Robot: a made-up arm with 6 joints. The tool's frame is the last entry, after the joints.
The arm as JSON. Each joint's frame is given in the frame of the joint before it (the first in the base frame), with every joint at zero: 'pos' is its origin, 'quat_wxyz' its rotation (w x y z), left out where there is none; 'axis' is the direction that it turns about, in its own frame. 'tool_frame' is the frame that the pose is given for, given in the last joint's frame.
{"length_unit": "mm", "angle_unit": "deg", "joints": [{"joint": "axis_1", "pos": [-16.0, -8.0, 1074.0], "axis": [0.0, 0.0, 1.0]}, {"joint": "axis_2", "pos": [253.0, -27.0, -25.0], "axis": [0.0, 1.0, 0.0]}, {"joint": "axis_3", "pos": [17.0, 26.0, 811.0], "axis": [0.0, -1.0, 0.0]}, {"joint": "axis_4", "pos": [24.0, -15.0, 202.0], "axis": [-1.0, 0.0, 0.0]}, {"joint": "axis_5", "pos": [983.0, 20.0, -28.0], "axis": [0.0, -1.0, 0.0]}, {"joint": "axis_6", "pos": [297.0, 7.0, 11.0], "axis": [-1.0, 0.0, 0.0]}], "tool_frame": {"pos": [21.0, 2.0, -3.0], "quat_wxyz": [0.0, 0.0, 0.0, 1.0]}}
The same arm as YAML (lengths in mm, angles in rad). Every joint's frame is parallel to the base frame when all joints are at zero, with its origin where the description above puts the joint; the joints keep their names.
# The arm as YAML. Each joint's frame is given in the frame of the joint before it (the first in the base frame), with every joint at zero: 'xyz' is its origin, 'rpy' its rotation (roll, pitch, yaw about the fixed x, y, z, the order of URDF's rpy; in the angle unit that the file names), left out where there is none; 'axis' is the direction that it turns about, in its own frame. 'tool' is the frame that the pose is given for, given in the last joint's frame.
units:
  length: mm
  angle: rad
joints:
  - name: axis_1
    type: revolute
    origin:
      xyz: [-16.0, -8.0, 1074.0]
    axis: [0.0, 0.0, 1.0]
  - name: axis_2
    type: revolute
    origin:
      xyz: [253.0, -27.0, -25.0]
    axis: [0.0, 1.0, 0.0]
  - name: axis_3
    type: revolute
    origin:
      xyz: [17.0, 26.0, 811.0]
    axis: [0.0, -1.0, 0.0]
  - name: axis_4
    type: revolute
    origin:
      xyz: [24.0, -15.0, 202.0]
    axis: [-1.0, 0.0, 0.0]
  - name: axis_5
    type: revolute
    origin:
      xyz: [983.0, 20.0, -28.0]
    axis: [0.0, -1.0, 0.0]
  - name: axis_6
    type: revolute
    origin:
      xyz: [297.0, 7.0, 11.0]
    axis: [-1.0, 0.0, 0.0]
tool:
  origin:
    xyz: [21.0, 2.0, -3.0]
    rpy: [0.0, 0.0, 3.1416]

